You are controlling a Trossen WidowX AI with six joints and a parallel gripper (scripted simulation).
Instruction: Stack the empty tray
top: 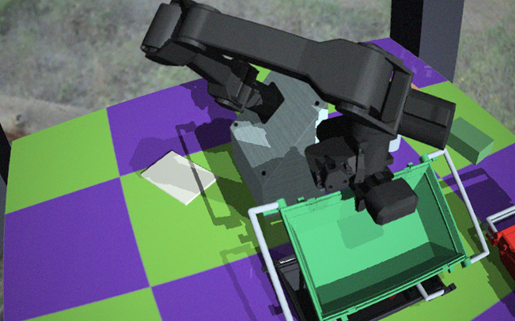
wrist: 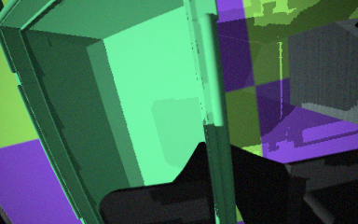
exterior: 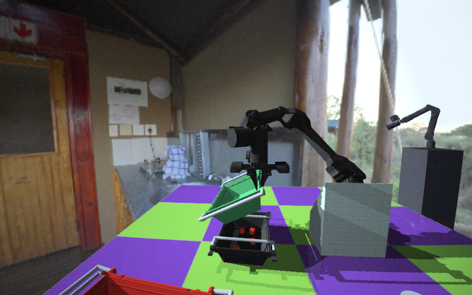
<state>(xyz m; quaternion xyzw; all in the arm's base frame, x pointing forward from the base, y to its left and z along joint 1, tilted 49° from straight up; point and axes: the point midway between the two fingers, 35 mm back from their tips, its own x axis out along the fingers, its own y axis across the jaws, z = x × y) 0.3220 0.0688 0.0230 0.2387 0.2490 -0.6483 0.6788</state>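
My gripper tip is now 70 mm short of the green tray. From my gripper tip the other things lie so: dark green block: 450 mm to the left, 220 mm behind, 160 mm below; then white sheet: 370 mm behind, 230 mm to the right, 180 mm below; then grey cylinder: 300 mm behind, 250 mm to the left, 150 mm below.
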